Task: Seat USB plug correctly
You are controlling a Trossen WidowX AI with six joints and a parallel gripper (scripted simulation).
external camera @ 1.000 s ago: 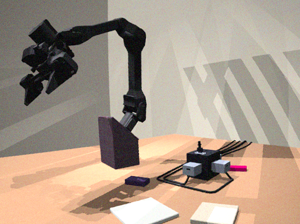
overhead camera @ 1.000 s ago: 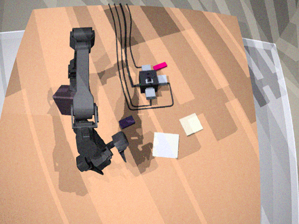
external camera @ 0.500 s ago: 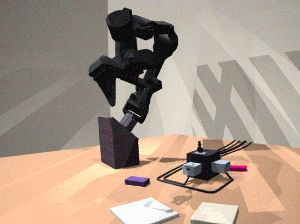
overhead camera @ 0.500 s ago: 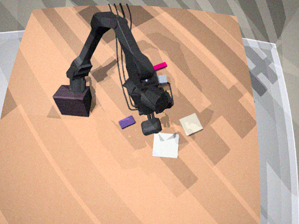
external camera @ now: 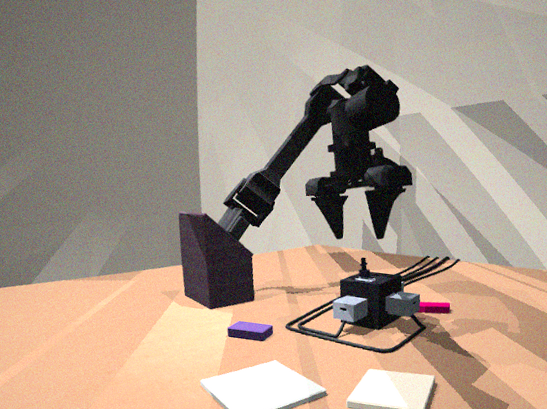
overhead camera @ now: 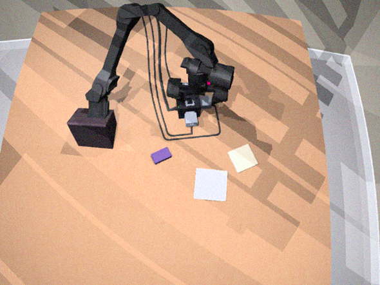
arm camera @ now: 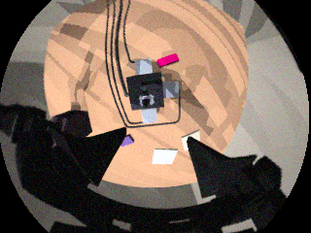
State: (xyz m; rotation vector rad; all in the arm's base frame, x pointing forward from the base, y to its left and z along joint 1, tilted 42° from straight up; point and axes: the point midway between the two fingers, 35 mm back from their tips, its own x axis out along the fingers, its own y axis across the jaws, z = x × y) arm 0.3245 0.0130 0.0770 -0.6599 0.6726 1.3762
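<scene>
The grey USB plug is 20 mm behind my gripper tip, 30 mm to the left of it and 60 mm below it. The rest, counted from my gripper tip: purple block (110 mm behind, 140 mm to the right, 140 mm below); then USB socket (20 mm behind, 40 mm to the left, 80 mm below); then pink block (30 mm ahead, 160 mm to the left, 140 mm below).
</scene>
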